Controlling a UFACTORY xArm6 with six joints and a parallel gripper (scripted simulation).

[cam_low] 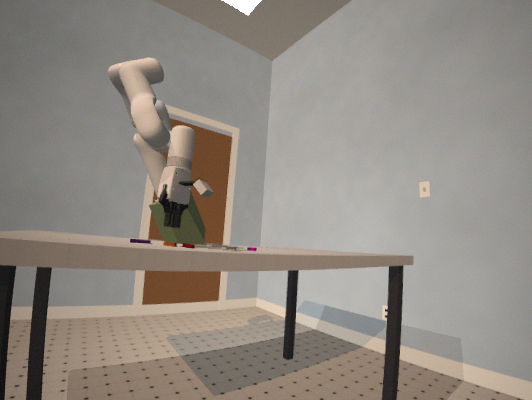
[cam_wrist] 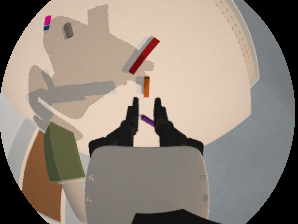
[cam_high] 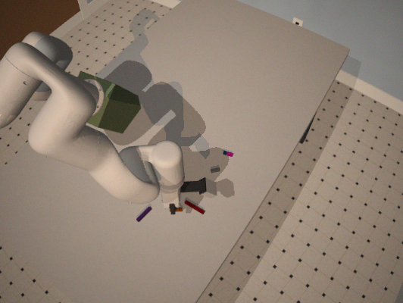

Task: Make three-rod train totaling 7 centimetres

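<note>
The orange rod is 7 cm below my hand. The rest, counted from my hand: red rod: 4 cm ahead, 4 cm to the left, 7 cm below; purple rod: 7 cm behind, 8 cm to the right, 7 cm below; grey rod: 1 cm ahead, 19 cm to the left, 7 cm below.
</note>
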